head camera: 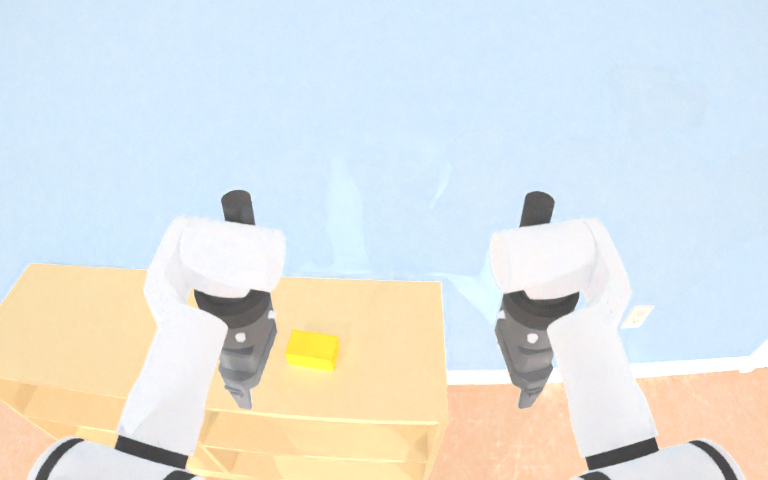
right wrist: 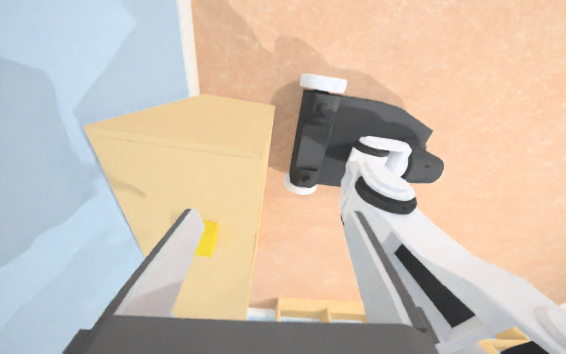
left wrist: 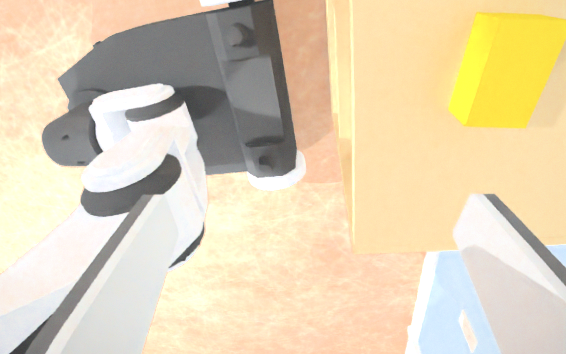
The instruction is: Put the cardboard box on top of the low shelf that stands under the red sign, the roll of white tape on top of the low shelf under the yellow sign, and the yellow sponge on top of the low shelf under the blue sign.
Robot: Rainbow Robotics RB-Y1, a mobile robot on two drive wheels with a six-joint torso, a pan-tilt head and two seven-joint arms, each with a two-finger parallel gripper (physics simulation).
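Places are measured from the robot's base along level axes (x ahead, y left, z up), in millimetres.
Where they show: left gripper, between the fingertips: (head camera: 256,375) (left wrist: 314,214); right gripper, between the fingertips: (head camera: 513,374) (right wrist: 272,219).
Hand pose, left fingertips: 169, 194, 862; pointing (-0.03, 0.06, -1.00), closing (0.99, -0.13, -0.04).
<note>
After its pixels a point has its place, as x, y, z.
The yellow sponge (head camera: 312,350) @[340, 152, 655] (left wrist: 505,75) @[345, 159, 655] (right wrist: 209,240) @[326, 129, 655] lies on top of a low wooden shelf (head camera: 390,350) @[371, -12, 610] (left wrist: 400,175) @[267, 24, 610] (right wrist: 185,175) @[381, -44, 610]. It is partly hidden behind a finger in the right wrist view. My left gripper (head camera: 244,405) (left wrist: 314,214) @[169, 194, 862] is open and empty, pointing down in front of the sponge and to its left in the head view, apart from it. My right gripper (head camera: 525,405) (right wrist: 272,219) @[174, -193, 862] is open and empty, past the shelf's right end in the head view. The cardboard box, the white tape and the coloured signs do not show.
The shelf's back edge stands along a light blue wall (head camera: 396,84) @[608, -15, 1111]. A wall outlet (head camera: 638,316) @[590, -799, 407] is at the right. My dark wheeled base (left wrist: 165,60) @[-216, 139, 169] (right wrist: 367,120) @[-225, -148, 169] stands on the floor close in front of the shelf. Another wooden unit (right wrist: 300,302) @[-346, 2052, 44] shows at the bottom of the right wrist view.
</note>
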